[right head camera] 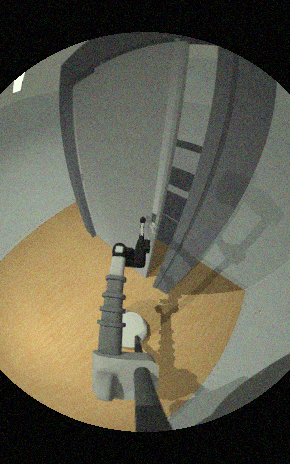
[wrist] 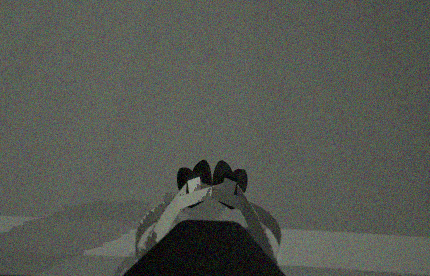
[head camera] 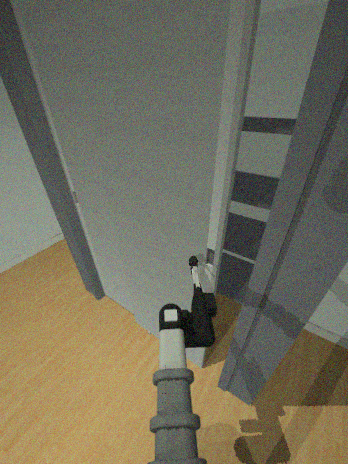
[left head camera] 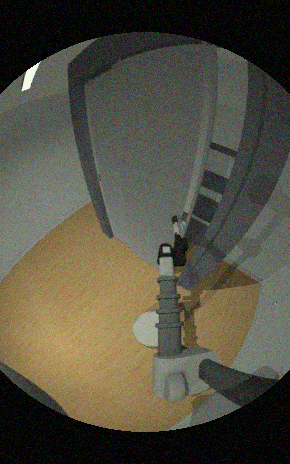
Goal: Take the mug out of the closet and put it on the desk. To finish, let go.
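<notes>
The mug and the desk do not show in these views. The closet's grey door panel stands ajar, with a narrow gap along its right edge. Light and dark bands show through the gap. My gripper is shut, with nothing seen between its fingertips. It is low near the panel's right edge, in front of its face. Contact with the panel cannot be told. In the wrist view, the panel's lighter edge runs low behind the fingers.
A dark post bounds the closet at left. A blue-grey post stands right of the gap. Wooden floor lies below, and a pale wall is at far right.
</notes>
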